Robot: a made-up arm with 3 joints. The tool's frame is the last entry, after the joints.
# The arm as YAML. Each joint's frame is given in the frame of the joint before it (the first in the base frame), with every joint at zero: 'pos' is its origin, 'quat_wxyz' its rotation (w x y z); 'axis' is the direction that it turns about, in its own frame. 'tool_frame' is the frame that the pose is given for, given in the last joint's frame.
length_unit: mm
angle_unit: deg
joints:
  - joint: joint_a
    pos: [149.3, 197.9, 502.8]
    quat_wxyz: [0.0, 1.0, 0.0, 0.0]
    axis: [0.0, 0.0, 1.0]
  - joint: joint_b
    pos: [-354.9, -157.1, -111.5]
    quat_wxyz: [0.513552, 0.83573, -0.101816, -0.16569]
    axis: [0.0, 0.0, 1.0]
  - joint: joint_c
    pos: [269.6, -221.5, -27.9]
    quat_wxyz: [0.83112, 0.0, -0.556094, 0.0]
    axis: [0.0, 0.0, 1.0]
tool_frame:
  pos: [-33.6, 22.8, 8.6]
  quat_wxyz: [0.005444, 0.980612, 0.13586, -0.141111]
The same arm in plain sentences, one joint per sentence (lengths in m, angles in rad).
The arm has three revolute joints in a row. What follows holds with every joint at zero, and every direction is one of the base frame's. Joint 1 is mounted 0.1493 m along +x and 0.1979 m along +y and 0.5028 m along +z from the base frame's origin and rotates about -z. Joint 2 is mounted 0.3549 m along -x and 0.1571 m along +y and 0.1115 m along +z from joint 1 and rotates about the direction (-0.38152, 0.824642, 0.417621). Joint 3 is mounted 0.2599 m along +x and 0.0313 m along -y and 0.2324 m along +z from joint 2 and rotates about -x. The tool frame, which is the frame that the pose is given for, is mounted 0.0086 m along -x and 0.0197 m along -y and 0.0355 m along -z from joint 3; its axes are the base frame's turned by roll 1.6529, pitch -0.1818 and yaw 1.2840 rad (as in URDF: about the fixed x, then y, then z).
